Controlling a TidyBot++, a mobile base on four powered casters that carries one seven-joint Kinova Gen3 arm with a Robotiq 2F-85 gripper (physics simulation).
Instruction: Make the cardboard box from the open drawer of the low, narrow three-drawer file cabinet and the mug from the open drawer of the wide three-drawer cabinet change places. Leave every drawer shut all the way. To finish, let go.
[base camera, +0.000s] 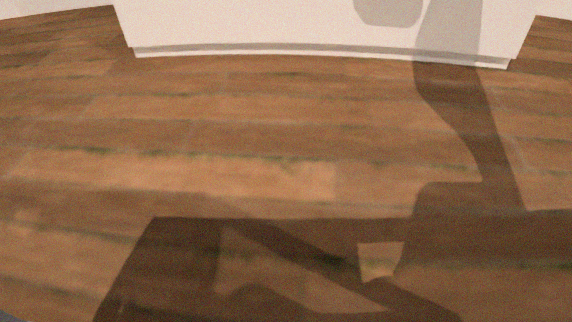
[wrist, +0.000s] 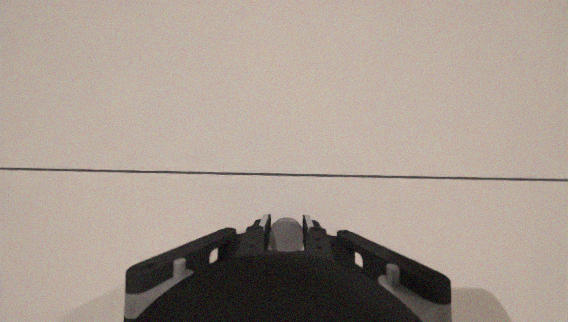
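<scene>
My gripper (wrist: 286, 224) is shut on a round grey drawer knob (wrist: 287, 236), low in the middle of the wrist view, with one finger on each side of it. The knob sits on a pale drawer front (wrist: 100, 215). A thin dark seam runs across above the fingers, and another pale front (wrist: 280, 100) fills the area above the seam. In the base camera view the lower part of a white cabinet (base camera: 250, 25) shows at the top; its drawers are out of view. The cardboard box and the mug do not show in either view.
A wooden floor (base camera: 200, 125) lies in front of the cabinet and continues past both of its lower corners. The cabinet has a low white plinth (base camera: 320, 54). Dark shadows of the arm and base fall on the floor and the cabinet's face.
</scene>
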